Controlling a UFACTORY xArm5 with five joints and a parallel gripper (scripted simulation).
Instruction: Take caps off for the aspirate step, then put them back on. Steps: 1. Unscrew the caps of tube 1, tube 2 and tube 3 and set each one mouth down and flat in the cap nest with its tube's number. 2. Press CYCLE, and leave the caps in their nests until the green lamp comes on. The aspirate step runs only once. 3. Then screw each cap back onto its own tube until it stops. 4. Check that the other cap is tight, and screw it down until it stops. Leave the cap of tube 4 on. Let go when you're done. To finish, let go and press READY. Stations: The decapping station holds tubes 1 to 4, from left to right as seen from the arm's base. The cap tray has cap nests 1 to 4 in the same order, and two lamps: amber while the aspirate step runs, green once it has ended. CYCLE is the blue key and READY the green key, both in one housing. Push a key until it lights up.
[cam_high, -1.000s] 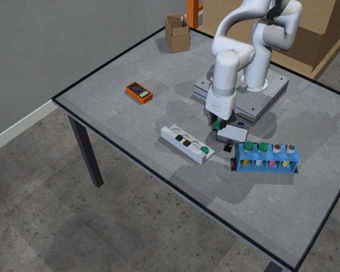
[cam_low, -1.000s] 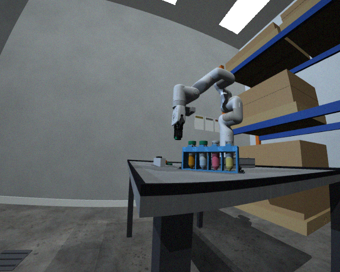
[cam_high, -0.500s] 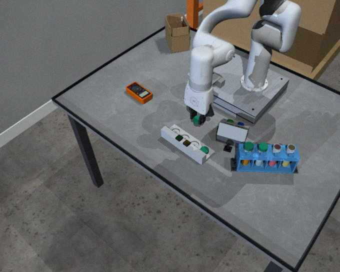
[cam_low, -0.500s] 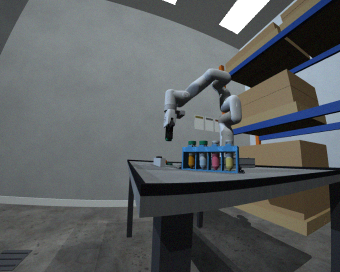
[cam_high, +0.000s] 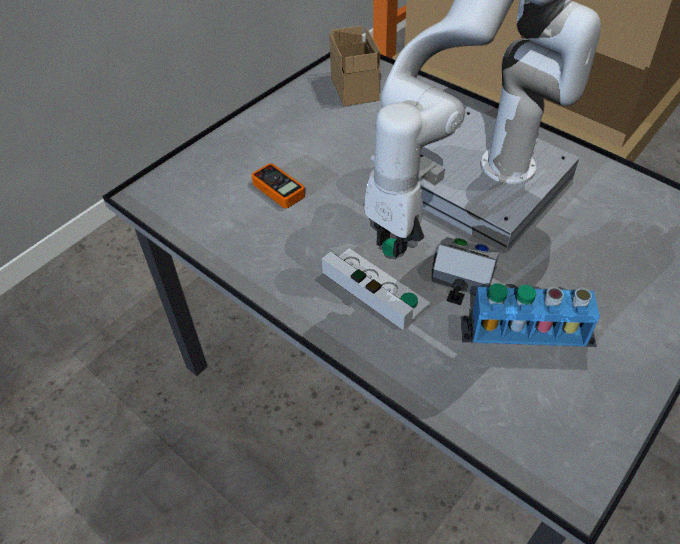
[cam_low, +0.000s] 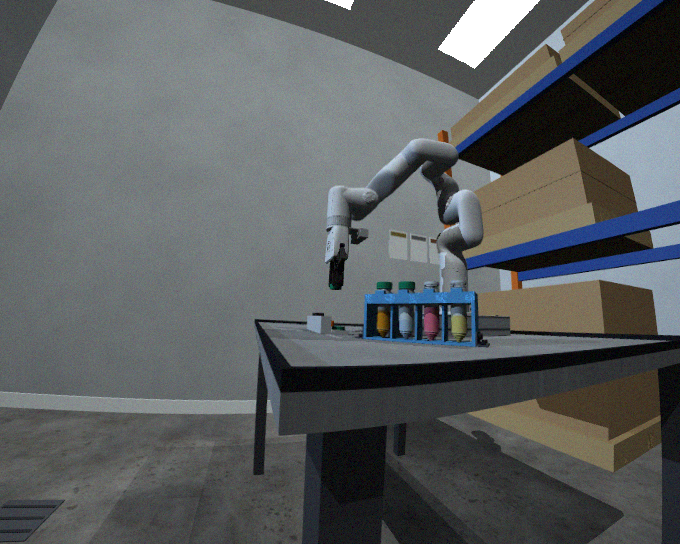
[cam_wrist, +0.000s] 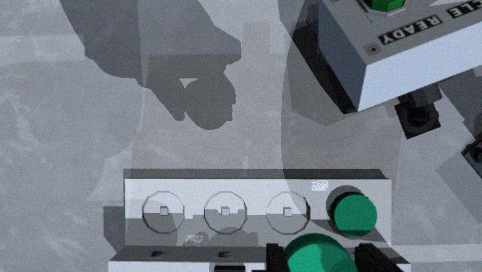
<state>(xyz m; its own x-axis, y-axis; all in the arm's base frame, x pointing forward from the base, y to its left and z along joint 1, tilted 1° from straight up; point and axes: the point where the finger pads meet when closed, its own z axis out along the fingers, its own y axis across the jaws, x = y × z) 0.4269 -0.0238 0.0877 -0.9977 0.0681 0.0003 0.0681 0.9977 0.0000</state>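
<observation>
Now: the threaded neck 7 cm behind my hand, 25 cm to the left of it and 4 cm below it. From my hand the other things lie so: green key (15 cm behind, 7 cm to the left, 9 cm below); blue key (16 cm behind, 11 cm to the left, 9 cm below); key housing (14 cm behind, 9 cm to the left, 10 cm below).
</observation>
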